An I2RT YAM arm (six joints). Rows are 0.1 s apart.
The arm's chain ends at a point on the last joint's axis. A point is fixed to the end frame.
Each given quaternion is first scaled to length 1.
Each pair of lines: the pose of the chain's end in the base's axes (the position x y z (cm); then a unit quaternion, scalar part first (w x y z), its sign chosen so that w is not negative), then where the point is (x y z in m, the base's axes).
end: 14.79, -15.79, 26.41, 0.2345, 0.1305, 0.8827, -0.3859
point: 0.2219 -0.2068 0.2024
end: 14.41, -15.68, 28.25, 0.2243, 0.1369, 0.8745, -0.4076
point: 0.2156 -0.2104 0.2217
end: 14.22, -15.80, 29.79, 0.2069, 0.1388, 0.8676, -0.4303
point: 0.2101 -0.2160 0.2371
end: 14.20, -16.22, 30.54, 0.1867, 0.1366, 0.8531, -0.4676
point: 0.2054 -0.2268 0.2464
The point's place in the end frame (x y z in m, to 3 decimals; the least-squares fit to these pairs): -0.034 0.036 0.096
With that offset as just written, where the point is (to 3 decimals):
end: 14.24, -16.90, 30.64, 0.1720, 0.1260, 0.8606, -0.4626
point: 0.204 -0.232 0.244
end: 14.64, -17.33, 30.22, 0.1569, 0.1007, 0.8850, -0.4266
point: 0.208 -0.228 0.232
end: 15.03, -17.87, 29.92, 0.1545, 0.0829, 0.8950, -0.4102
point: 0.212 -0.229 0.226
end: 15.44, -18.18, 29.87, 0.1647, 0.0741, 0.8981, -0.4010
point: 0.218 -0.229 0.226
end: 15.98, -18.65, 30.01, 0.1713, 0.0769, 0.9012, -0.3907
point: 0.225 -0.232 0.227
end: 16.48, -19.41, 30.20, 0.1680, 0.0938, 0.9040, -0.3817
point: 0.229 -0.240 0.228
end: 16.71, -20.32, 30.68, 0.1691, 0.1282, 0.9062, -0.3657
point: 0.231 -0.250 0.233
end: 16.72, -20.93, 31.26, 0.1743, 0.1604, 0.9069, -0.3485
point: 0.232 -0.256 0.240
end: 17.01, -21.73, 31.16, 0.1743, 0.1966, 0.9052, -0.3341
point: 0.234 -0.265 0.239
